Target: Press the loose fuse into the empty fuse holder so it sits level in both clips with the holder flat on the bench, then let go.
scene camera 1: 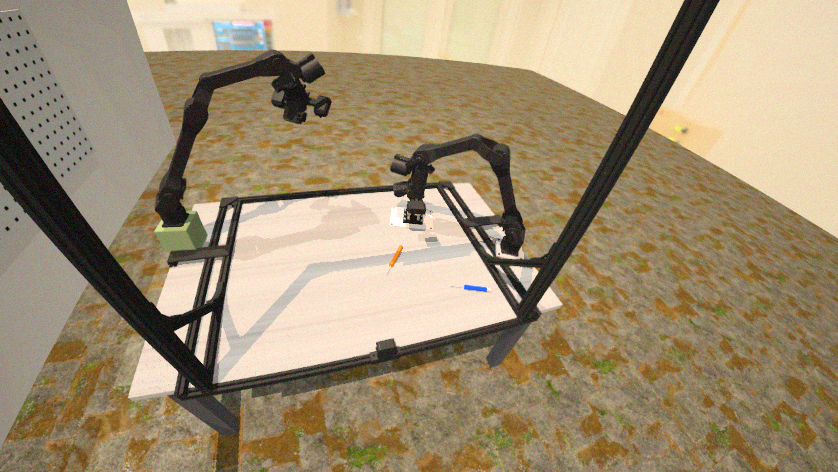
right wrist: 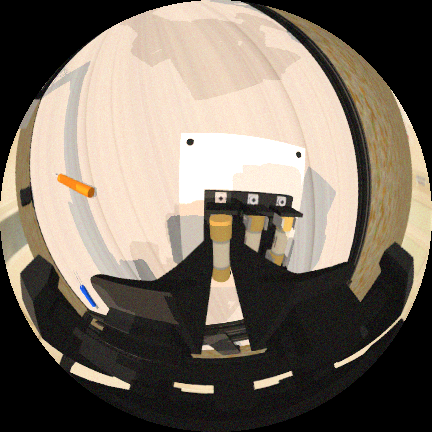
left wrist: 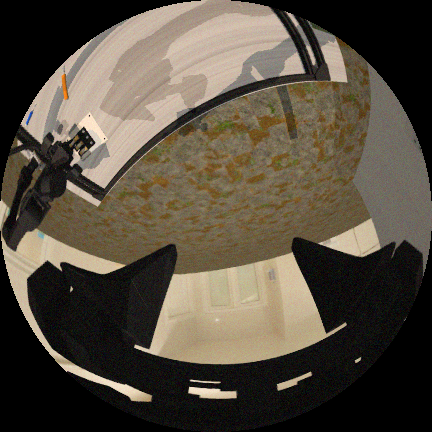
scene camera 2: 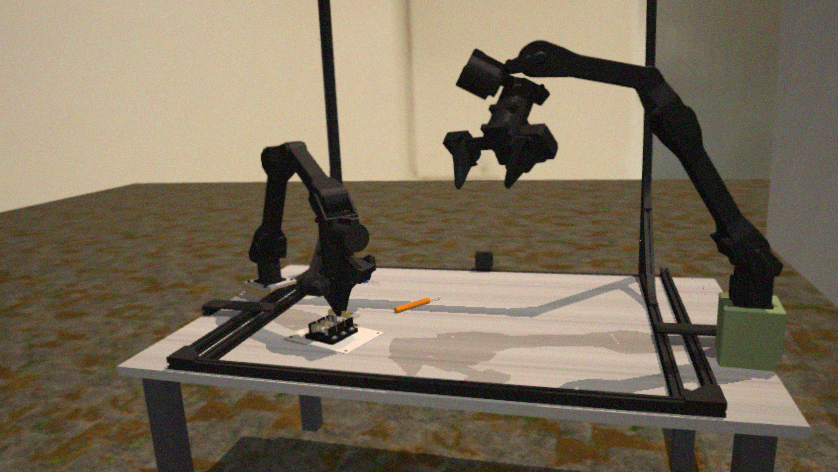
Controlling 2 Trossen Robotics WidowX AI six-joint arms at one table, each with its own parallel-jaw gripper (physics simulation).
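Frame: origin at the left arm's base, x ahead, y left, z up, level; millimetres.
Where they show: left gripper, fingertip midpoint: [scene camera 1: 308, 113] [left wrist: 236, 247] [scene camera 2: 481, 187]; right gripper, fingertip midpoint: [scene camera 1: 412, 214] [right wrist: 220, 242] [left wrist: 74, 139] [scene camera 2: 341, 315]; left arm's base at its link origin: [scene camera 1: 175, 220] [scene camera 2: 751, 302]; right arm's base at its link origin: [scene camera 1: 509, 249] [scene camera 2: 270, 280].
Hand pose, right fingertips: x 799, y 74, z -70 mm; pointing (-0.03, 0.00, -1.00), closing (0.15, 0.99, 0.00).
Observation:
Things, the pixels of their top centre, and the offset from my right fingertips. "pt": a spot on its surface instead. Level surfaces: height alone.
- loose fuse at its top centre: [right wrist: 221, 257] [scene camera 2: 338, 309] dx +5, dy -1, dz +12 mm
- white plate at a spot on its surface: [right wrist: 207, 167] [scene camera 2: 364, 333] [left wrist: 86, 123] pt dx -53, dy +0, dz -37 mm
- orange-handled screwdriver at its top centre: [right wrist: 63, 181] [scene camera 2: 418, 300] [scene camera 1: 394, 258] dx -101, dy -204, dz -26 mm
- bench at its surface level: dz -39 mm
The loose fuse [right wrist: 220, 252], a pale tube with brass caps, is held between the fingertips of my right gripper [right wrist: 220, 242] [scene camera 2: 340, 311] [scene camera 1: 415, 214]. It is over the leftmost place of the black fuse holder [right wrist: 236, 195] [scene camera 2: 331, 336] [left wrist: 86, 136] in the right wrist view, roughly parallel to two fuses [right wrist: 254, 241] [right wrist: 281, 245] in the other places. The fingers hide its clips, so I cannot tell whether it touches them. The holder sits on a white plate [right wrist: 207, 167] [scene camera 2: 368, 336] [left wrist: 90, 121]. My left gripper [scene camera 2: 484, 185] [left wrist: 236, 247] is open and empty, high above the bench.
An orange-handled screwdriver [scene camera 1: 396, 256] [scene camera 2: 412, 304] [right wrist: 75, 185] and a blue-handled one [scene camera 1: 475, 287] [right wrist: 88, 296] lie on the bench [scene camera 1: 328, 316]. A black frame [scene camera 1: 316, 192] [scene camera 2: 410, 386] runs round the bench. The left arm stands on a green block [scene camera 1: 181, 233] [scene camera 2: 750, 340].

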